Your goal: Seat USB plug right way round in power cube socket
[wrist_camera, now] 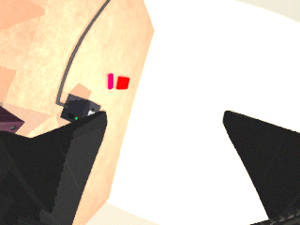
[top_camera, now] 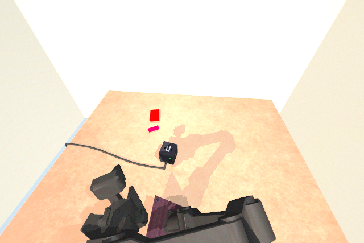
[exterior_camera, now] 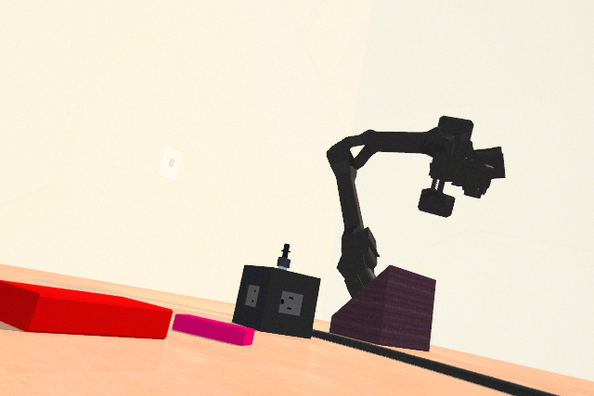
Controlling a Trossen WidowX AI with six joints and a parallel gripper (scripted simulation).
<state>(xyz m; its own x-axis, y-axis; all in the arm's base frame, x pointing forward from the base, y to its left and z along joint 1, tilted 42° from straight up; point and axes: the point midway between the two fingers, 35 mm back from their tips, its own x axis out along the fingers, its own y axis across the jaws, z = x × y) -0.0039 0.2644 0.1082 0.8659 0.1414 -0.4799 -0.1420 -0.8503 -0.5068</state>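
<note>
Right now my gripper tip is 250 mm short of the USB plug, 50 mm to the left of it and 220 mm above it. Round my gripper tip: red block 530 mm ahead, 110 mm to the left, 300 mm below; then pink block 420 mm ahead, 90 mm to the left, 300 mm below.
</note>
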